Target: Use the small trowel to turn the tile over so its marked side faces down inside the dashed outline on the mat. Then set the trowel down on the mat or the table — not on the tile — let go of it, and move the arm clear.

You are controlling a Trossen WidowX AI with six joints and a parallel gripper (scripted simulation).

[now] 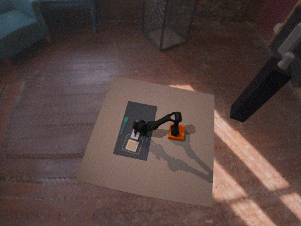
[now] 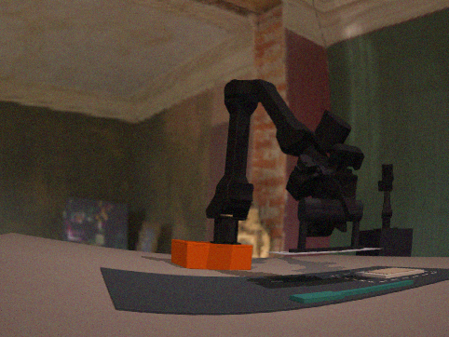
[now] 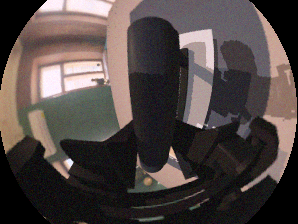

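The white tile is 140 mm to the left of my gripper tip, 100 mm below it and 30 mm behind it. Round my gripper tip: teal trowel: 140 mm ahead, 100 mm below, 60 mm to the right.
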